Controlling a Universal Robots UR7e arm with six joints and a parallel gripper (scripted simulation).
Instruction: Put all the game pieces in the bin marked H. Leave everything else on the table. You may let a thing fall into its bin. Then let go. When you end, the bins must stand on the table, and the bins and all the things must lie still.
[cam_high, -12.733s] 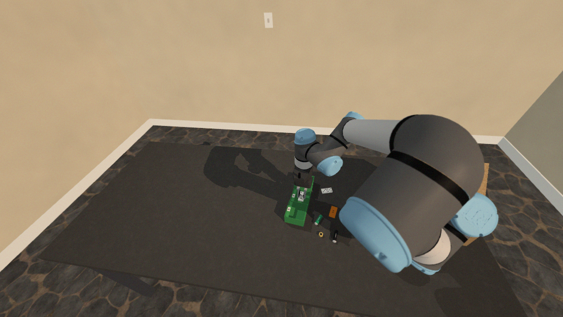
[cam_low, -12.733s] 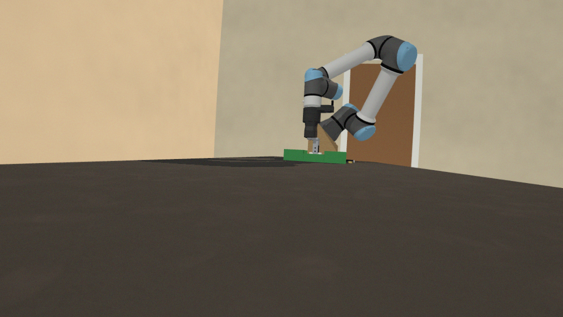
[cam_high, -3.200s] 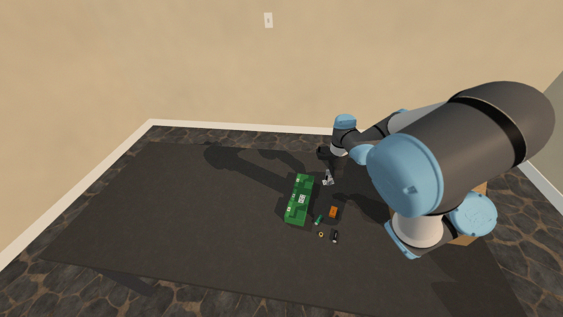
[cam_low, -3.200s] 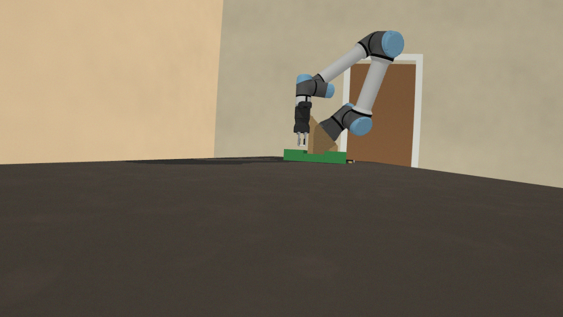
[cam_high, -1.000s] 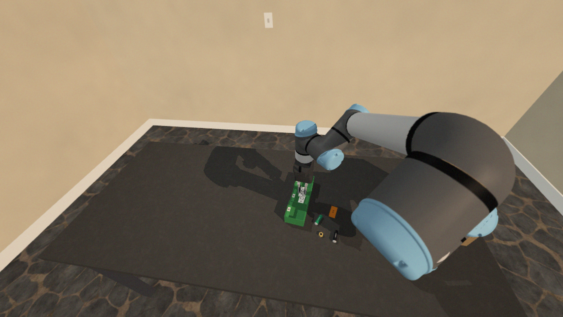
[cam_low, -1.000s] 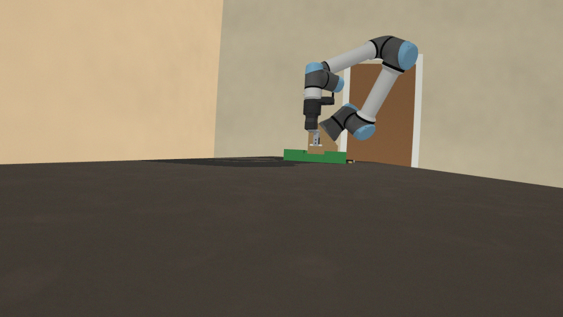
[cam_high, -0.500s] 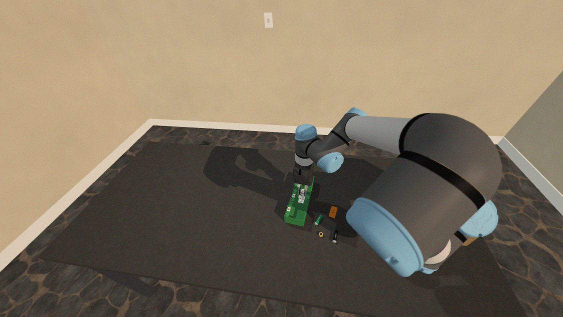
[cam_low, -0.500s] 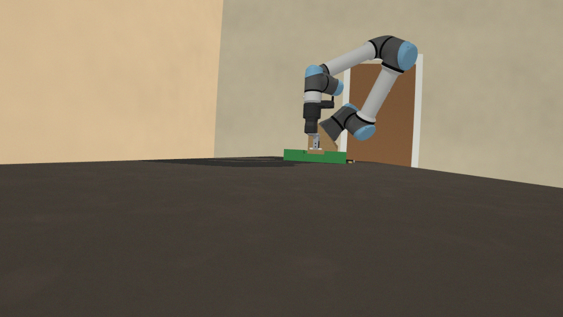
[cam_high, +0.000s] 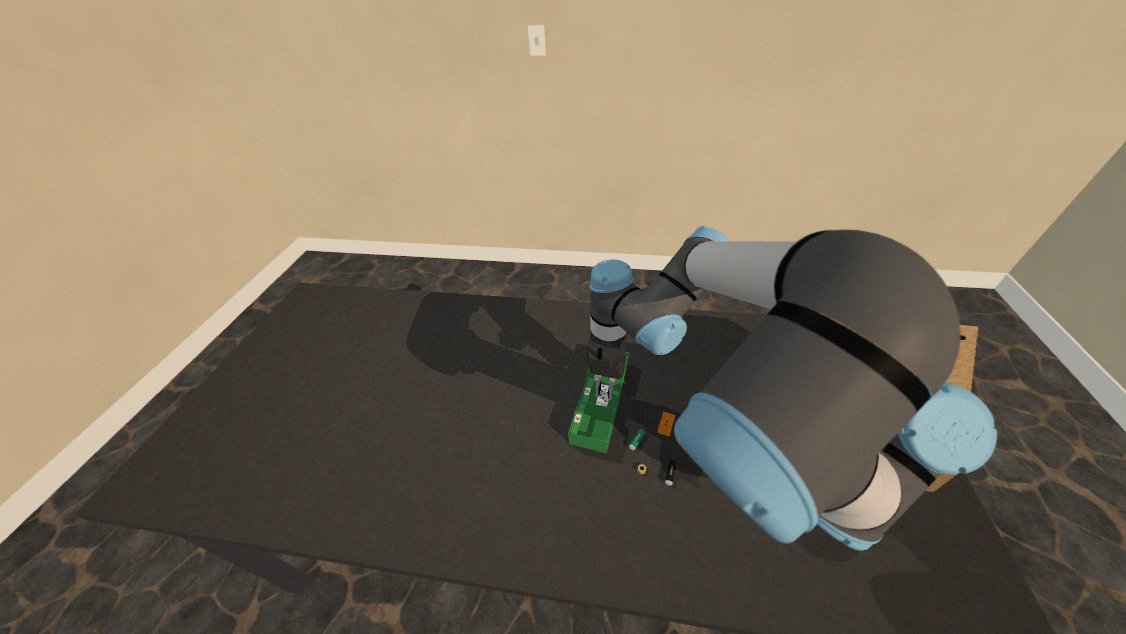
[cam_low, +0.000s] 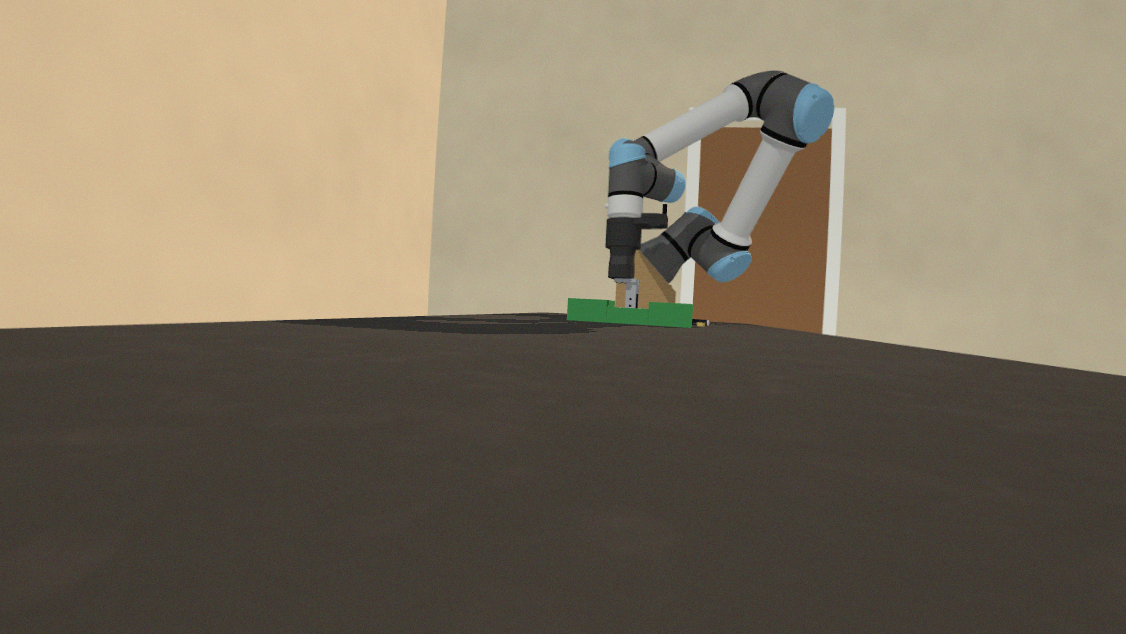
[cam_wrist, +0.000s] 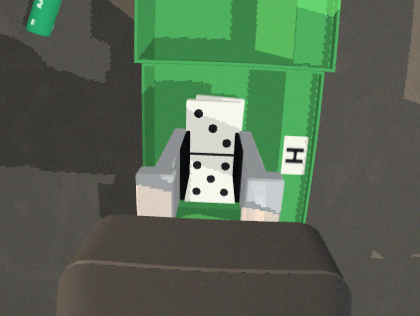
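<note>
The white domino is 1 cm below my hand. Also, from my hand: green bin marked K (1 cm ahead, 2 cm below); orange block (14 cm behind, 5 cm to the left, 4 cm below); green cylinder (7 cm behind, 10 cm to the left, 4 cm below).
</note>
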